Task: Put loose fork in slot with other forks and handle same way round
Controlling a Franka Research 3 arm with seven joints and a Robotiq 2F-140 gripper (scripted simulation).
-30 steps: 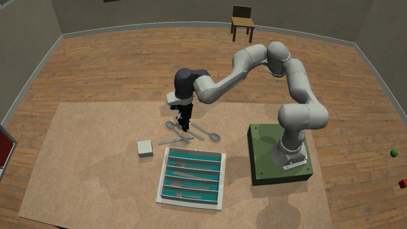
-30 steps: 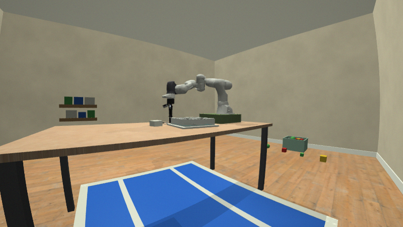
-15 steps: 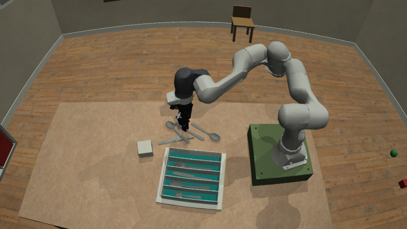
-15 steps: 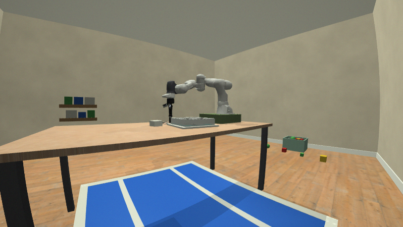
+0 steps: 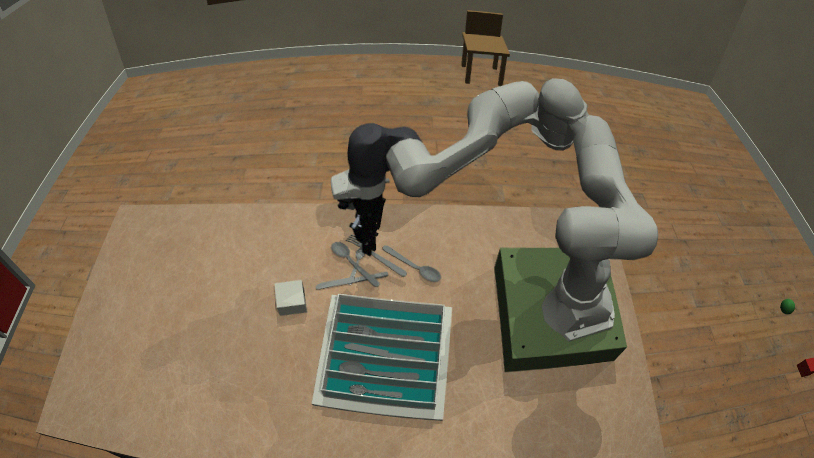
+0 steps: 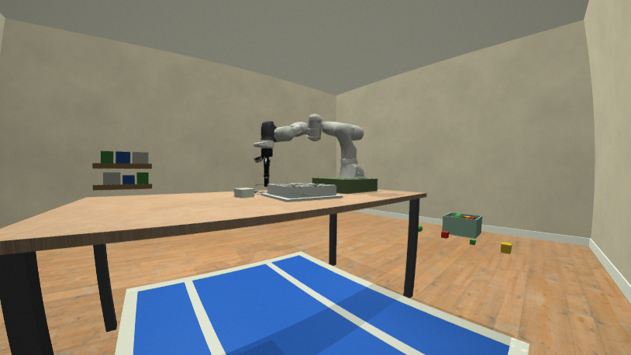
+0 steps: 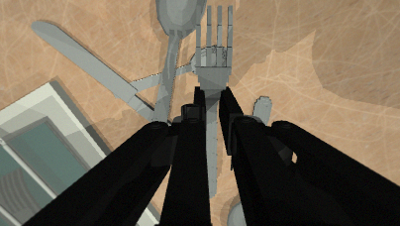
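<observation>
Right now my hand is 70 mm past the knife, 320 mm to the right of it and 50 mm above it. Also, from my hand: small white box (220 mm ahead, 150 mm to the left, 50 mm below).
</observation>
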